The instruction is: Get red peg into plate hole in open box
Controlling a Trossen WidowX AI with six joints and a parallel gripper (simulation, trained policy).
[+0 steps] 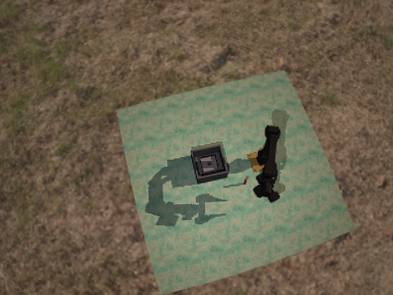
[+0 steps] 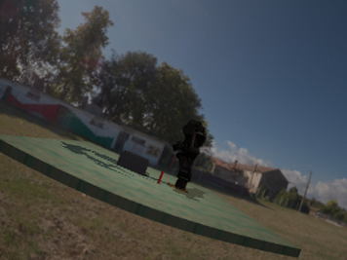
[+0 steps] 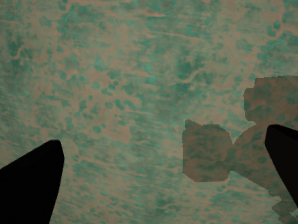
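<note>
My gripper tip is 6 cm short of the red peg, 16 cm to the left of it and 11 cm above it. The rest, counted from my gripper tip: dark box 22 cm ahead, 35 cm to the right, 12 cm below; grey plate 22 cm ahead, 35 cm to the right, 10 cm below.
</note>
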